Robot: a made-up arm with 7 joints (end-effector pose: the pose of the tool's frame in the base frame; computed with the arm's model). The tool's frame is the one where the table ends. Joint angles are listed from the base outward.
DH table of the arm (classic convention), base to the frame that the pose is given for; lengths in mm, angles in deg. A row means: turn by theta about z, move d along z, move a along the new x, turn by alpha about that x. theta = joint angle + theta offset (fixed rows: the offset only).
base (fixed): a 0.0  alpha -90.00  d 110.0  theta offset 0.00
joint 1: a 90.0  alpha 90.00  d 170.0  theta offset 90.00
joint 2: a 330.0  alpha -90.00  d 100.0  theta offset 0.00
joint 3: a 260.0  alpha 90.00  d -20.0  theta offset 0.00
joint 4: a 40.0  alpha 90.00  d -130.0  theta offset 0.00
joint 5: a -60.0  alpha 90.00  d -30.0  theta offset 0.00
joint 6: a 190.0  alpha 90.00  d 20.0  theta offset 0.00
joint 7: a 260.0  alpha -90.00  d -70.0  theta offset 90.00
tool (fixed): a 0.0  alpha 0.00  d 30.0  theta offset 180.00
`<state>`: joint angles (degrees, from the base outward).
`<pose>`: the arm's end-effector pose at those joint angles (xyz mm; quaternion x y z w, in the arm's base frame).
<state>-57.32 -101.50 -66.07 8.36 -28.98 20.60 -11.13</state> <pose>-73.1 -623.9 370.7 -0.8359 -0.4524 -0.0883 0.2979</pose>
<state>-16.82 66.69 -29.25 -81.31 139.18 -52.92 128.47</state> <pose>85.5 799.5 -190.1 -0.4555 -0.1576 0.0145 0.8760</pose>
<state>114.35 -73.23 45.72 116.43 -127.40 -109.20 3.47</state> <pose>-13.8 -372.0 77.1 0.0901 -0.1369 0.8166 0.5534</pose>
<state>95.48 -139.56 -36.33 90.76 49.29 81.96 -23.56</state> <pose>517.6 -578.4 -34.0 -0.2340 -0.0888 0.7122 0.6558</pose>
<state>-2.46 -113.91 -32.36 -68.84 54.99 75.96 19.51</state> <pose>-81.7 -433.4 519.5 0.5920 0.5866 -0.1806 0.5224</pose>
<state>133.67 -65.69 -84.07 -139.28 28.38 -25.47 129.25</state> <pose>-463.6 -134.4 20.2 -0.8482 0.2636 -0.0673 0.4545</pose>
